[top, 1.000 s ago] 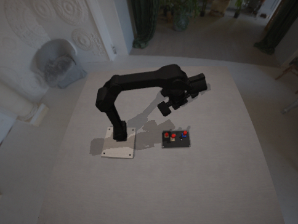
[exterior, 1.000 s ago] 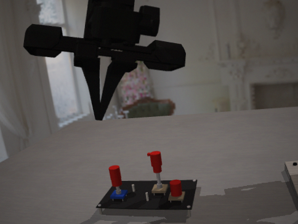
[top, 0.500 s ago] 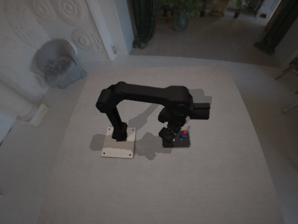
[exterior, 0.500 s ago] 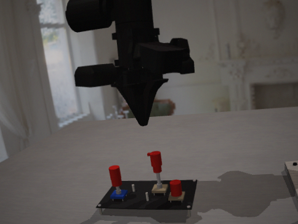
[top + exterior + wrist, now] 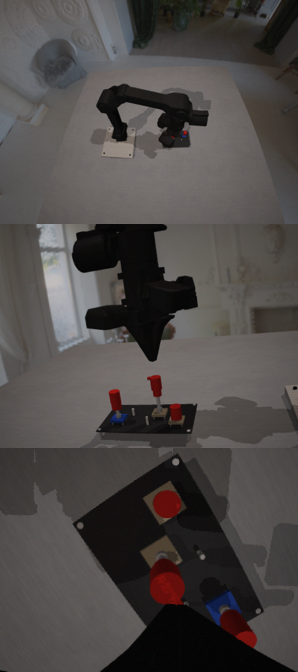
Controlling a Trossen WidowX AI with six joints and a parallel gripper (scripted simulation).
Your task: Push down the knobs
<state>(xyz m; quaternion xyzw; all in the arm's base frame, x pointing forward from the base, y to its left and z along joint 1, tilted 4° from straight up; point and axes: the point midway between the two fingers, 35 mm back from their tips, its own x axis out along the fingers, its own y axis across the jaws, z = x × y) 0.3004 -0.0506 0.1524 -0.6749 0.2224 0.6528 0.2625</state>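
My gripper tip is 60 mm above the tan potentiometer. Also, from my gripper tip: blue potentiometer 70 mm below, 70 mm ahead, 10 mm to the left.
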